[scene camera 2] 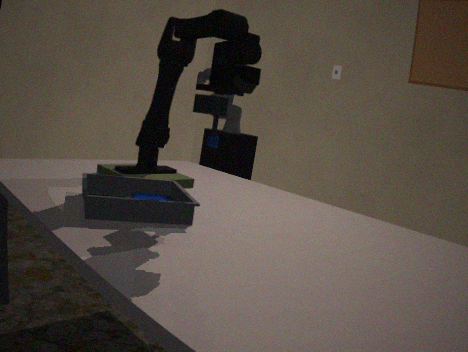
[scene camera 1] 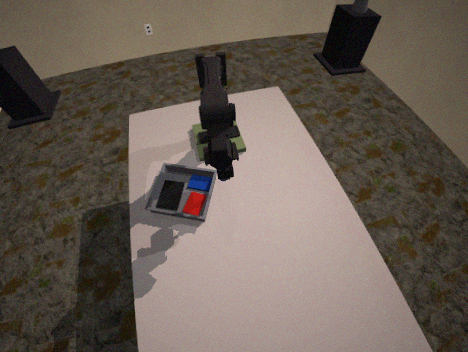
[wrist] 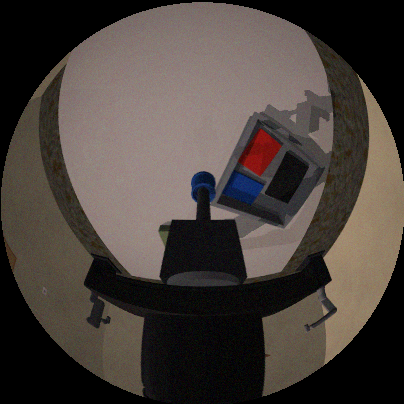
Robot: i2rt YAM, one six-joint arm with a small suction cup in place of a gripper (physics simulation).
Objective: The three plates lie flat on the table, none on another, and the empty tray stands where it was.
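Places are measured from the arm's base along level axes (x ahead, y left, z up), in metres.
Pixels of known places: hand, tool point: (scene camera 2: 212, 146) (wrist: 202, 181); arm's base, link origin: (scene camera 2: 146, 171).
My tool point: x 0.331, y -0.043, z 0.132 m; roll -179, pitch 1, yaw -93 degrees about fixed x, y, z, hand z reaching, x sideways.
For each thing: its top centre in the pictures, then the offset to it from my tool point. Level surfaces: height alone.
- grey tray, top centre: (scene camera 2: 135, 187) (wrist: 277, 182) (scene camera 1: 182, 188) 0.058 m back, 0.166 m right, 0.110 m down
- black plate, top centre: (wrist: 288, 179) (scene camera 1: 170, 194) 0.067 m back, 0.223 m right, 0.147 m down
- blue plate, top centre: (wrist: 241, 188) (scene camera 2: 153, 197) (scene camera 1: 200, 182) 0.092 m back, 0.089 m right, 0.146 m down
- red plate, top centre: (wrist: 260, 152) (scene camera 1: 194, 203) 0.000 m ahead, 0.129 m right, 0.147 m down
- pale table, surface height: 0.160 m down
A grey tray (scene camera 1: 177, 216) (scene camera 2: 140, 210) (wrist: 236, 156) stands on the table in front of the arm's base. Inside it lie a black plate (scene camera 1: 170, 195) (wrist: 287, 176), a blue plate (scene camera 1: 199, 182) (scene camera 2: 151, 197) (wrist: 243, 188) and a red plate (scene camera 1: 194, 203) (wrist: 260, 151), side by side and apart. In the scene camera 2 view the tray's wall hides the black and red plates. My gripper, a blue suction cup (scene camera 2: 213, 141) (wrist: 203, 186), is open and holds nothing. It hangs high above the table beside the tray, near the blue plate's side. The arm hides the cup in the scene camera 1 view.
The arm's base stands on a green block (scene camera 1: 239, 143) (scene camera 2: 183, 181) behind the tray. The pale table (scene camera 1: 280, 240) (scene camera 2: 300, 270) has its side edge close to the tray. Dark pedestals (scene camera 1: 350, 37) stand on the floor beyond the table. The arm's shadow falls beside the tray.
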